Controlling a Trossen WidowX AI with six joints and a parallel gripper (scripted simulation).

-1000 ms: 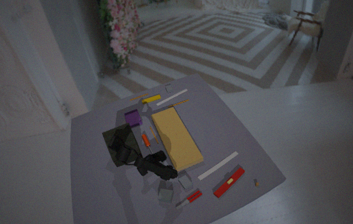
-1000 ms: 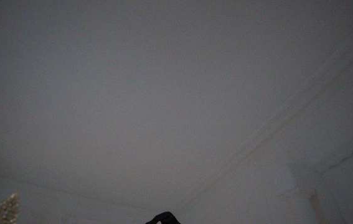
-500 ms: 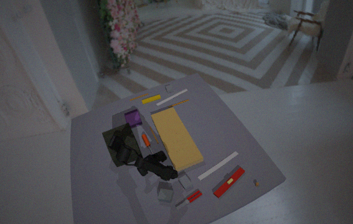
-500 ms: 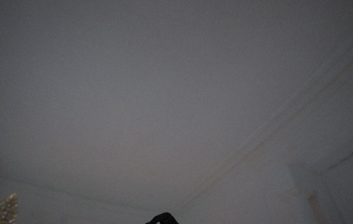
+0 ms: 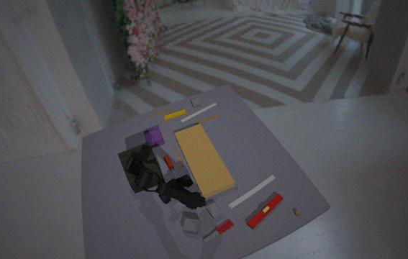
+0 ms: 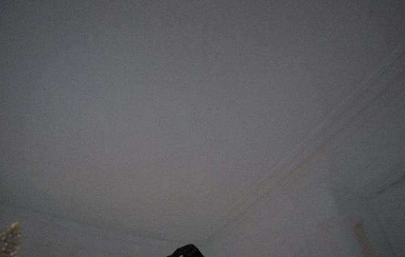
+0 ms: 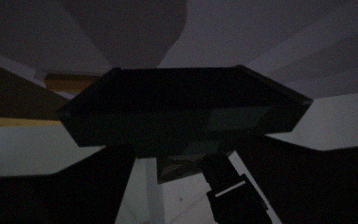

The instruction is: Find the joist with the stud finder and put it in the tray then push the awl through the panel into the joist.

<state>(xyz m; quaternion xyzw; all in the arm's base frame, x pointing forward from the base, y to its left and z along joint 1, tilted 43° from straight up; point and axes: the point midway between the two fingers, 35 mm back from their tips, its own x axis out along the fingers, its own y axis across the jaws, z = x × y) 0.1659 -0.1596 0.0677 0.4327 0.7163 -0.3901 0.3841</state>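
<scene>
The stud finder is 1 cm ahead of my gripper tip, 1 cm to the left of it and 1 cm below it. The rest, counted from my gripper tip: purple tray (2 cm behind, 46 cm to the left, 5 cm below); then red level (40 cm ahead, 33 cm to the right, 5 cm below); then yellow bar (17 cm ahead, 62 cm to the left, 5 cm below).
</scene>
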